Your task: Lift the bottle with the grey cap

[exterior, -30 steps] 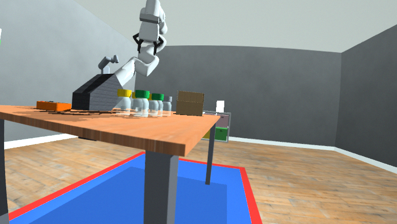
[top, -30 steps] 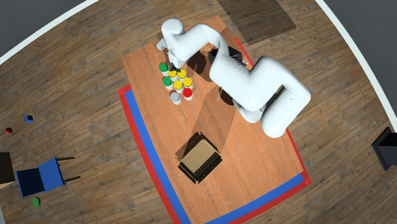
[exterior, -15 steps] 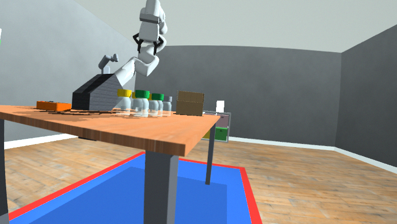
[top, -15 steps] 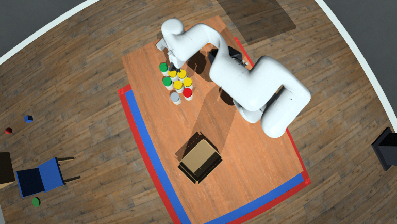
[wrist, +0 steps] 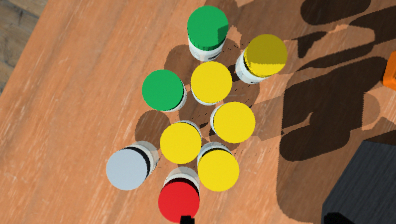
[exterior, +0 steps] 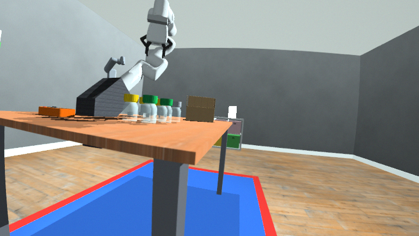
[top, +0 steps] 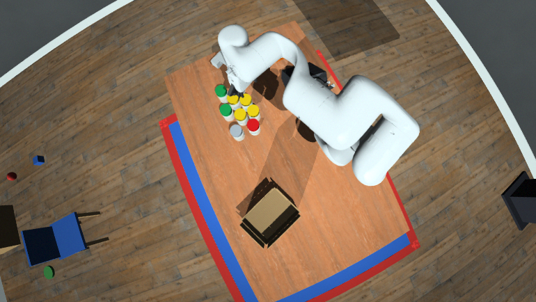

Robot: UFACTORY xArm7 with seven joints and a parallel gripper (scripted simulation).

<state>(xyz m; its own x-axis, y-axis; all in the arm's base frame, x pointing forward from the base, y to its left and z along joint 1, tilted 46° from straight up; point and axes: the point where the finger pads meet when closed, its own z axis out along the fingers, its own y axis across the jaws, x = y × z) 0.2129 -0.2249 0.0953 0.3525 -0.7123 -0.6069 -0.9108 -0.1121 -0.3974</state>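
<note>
My gripper is now 29 cm above the grey-capped bottle, 12 cm short of it and 5 cm to the right of it. The rest, counted from my hand: red-capped bottle (29 cm below, 7 cm to the left, 4 cm ahead); then orange meter (32 cm below, 28 cm behind, 23 cm to the right).
</note>
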